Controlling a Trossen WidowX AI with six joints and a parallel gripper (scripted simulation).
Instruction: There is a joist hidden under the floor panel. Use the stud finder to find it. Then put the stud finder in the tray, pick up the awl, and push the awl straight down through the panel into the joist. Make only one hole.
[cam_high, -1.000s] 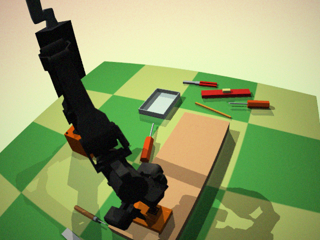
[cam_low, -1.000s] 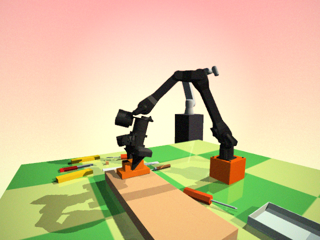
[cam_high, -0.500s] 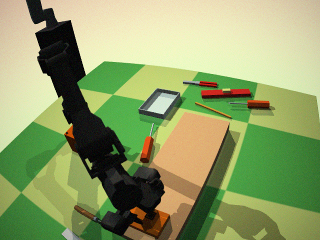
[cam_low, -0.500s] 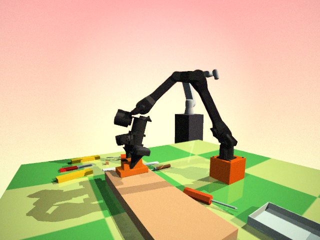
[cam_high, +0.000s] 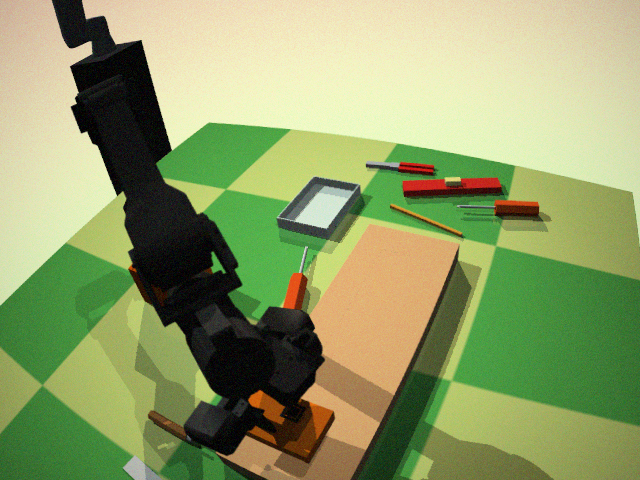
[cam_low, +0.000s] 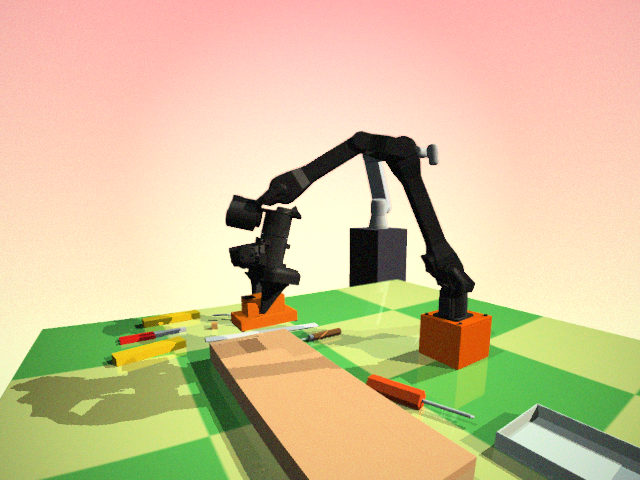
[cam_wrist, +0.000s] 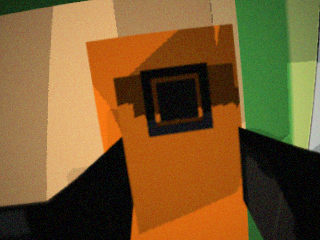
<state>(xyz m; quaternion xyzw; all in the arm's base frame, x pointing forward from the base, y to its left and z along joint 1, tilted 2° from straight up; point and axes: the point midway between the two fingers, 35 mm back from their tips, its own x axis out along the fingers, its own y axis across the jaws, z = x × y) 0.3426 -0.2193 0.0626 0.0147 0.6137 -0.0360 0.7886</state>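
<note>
Right now the grey tray is 190 mm behind my gripper tip, 530 mm to the left of it and 100 mm below it. The rest, counted from my gripper tip: orange stud finder: 10 mm ahead, 20 mm above; then awl: 170 mm behind, 40 mm to the right, 110 mm below; then grey card: 80 mm behind, 160 mm to the right, 110 mm below.
</note>
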